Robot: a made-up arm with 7 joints.
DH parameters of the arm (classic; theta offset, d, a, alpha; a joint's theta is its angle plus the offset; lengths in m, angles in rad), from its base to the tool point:
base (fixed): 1.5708 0.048 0 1.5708
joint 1: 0 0.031 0.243 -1.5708
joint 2: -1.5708 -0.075 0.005 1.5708
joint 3: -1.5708 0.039 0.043 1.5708
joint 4: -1.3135 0 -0.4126 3.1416
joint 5: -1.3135 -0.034 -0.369 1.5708
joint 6: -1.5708 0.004 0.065 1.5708
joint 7: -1.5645 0 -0.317 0
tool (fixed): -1.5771 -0.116 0 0
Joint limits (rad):
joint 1: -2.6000..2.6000
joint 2: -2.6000..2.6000
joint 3: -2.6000..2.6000
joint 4: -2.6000..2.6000
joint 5: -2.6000..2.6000
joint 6: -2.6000..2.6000
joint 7: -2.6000..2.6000
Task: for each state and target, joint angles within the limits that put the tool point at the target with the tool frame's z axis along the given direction. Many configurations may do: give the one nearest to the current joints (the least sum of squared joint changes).
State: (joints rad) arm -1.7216 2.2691 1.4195 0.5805 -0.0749 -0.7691 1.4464
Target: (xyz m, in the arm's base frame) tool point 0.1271 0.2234 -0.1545 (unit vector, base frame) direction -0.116 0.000 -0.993
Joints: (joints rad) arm -2.2274 1.3507 0.3897 0.9372 0.1406 -1.1607 1.5008
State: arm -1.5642 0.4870 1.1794 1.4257 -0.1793 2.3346 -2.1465
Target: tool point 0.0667 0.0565 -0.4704 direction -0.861 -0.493 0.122
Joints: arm -1.5498 0.0601 0.5105 1.6878 0.1665 1.6514 -2.6000
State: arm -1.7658 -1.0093 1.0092 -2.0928 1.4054 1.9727 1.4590
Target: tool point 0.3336 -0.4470 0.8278 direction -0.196 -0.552 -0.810
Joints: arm -1.8186 -1.3265 1.1580 -1.9712 1.1257 2.3858 1.3016
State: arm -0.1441 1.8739 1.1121 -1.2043 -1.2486 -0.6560 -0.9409
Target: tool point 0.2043 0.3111 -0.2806 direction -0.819 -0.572 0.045
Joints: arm 0.3174 1.8892 1.2445 -0.9232 -2.1820 -0.1310 -0.8618
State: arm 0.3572 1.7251 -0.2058 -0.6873 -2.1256 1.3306 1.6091
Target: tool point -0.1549 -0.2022 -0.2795 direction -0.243 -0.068 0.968
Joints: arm -0.4256 1.5174 -1.0946 -0.7999 -2.5069 1.3490 1.8297
